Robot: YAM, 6 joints.
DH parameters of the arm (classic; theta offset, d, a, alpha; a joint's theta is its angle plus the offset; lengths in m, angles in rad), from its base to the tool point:
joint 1: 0 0.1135 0.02 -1.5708
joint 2: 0 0 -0.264 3.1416
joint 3: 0.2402 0 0.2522 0
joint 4: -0.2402 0 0.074 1.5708
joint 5: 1.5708 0 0 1.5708
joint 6: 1.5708 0.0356 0 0
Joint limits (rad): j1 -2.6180..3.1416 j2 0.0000..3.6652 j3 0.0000..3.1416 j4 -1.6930..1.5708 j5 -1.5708..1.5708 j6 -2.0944..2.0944
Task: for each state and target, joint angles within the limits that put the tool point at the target. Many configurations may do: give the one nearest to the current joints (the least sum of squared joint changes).
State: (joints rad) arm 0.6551 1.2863 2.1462 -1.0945 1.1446 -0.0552
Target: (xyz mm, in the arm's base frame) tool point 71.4 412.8 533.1
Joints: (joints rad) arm 1.4637 2.0453 2.5783 -0.4443 0.8560 -0.0552
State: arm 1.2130 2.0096 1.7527 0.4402 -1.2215 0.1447
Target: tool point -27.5 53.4 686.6
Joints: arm 1.4522 1.2952 2.2396 0.5490 -1.2362 0.1447
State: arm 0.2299 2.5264 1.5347 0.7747 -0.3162 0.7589
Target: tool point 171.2 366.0 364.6
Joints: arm 1.0956 1.7291 1.2693 0.9011 -0.4420 0.7589
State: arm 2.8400 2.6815 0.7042 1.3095 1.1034 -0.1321
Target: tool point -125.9 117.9 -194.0
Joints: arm 2.5711 3.1979 0.7774 1.1903 1.0701 -0.1321
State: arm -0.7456 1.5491 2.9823 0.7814 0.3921 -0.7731
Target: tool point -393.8 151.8 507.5
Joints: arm -0.4022 0.9745 3.1416 0.9127 0.4186 -0.7731
